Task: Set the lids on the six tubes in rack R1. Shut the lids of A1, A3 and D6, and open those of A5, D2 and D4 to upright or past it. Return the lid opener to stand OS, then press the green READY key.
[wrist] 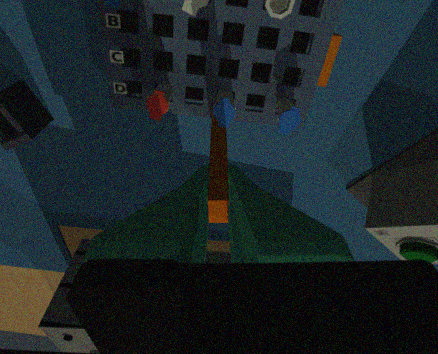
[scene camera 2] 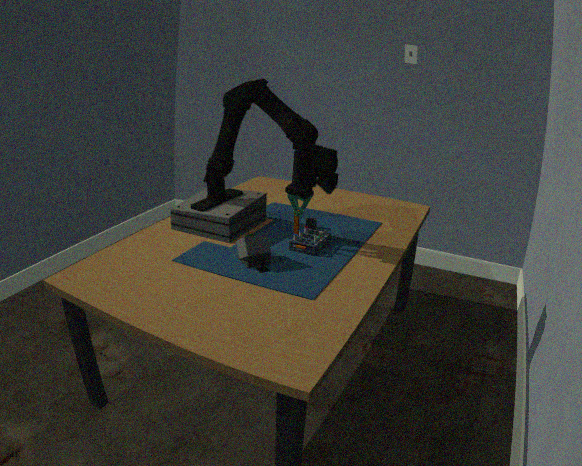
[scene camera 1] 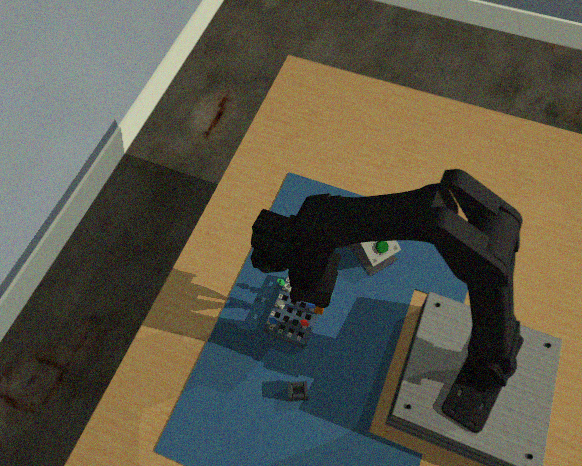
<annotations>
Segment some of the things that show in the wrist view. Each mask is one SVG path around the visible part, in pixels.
My gripper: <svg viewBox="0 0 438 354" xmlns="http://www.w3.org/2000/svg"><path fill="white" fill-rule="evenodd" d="M0 349L0 354L94 354ZM67 294L69 306L100 354L438 354L438 271L432 263L425 260L355 261L344 237L340 233L258 187L235 165L228 165L228 225L231 263L206 263L209 226L209 165L202 165L178 188L95 235Z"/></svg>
An orange-topped lid opener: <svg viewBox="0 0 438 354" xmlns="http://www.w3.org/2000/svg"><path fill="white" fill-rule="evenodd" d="M212 111L208 193L209 223L228 223L226 127L218 127L218 120L215 119Z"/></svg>
</annotations>
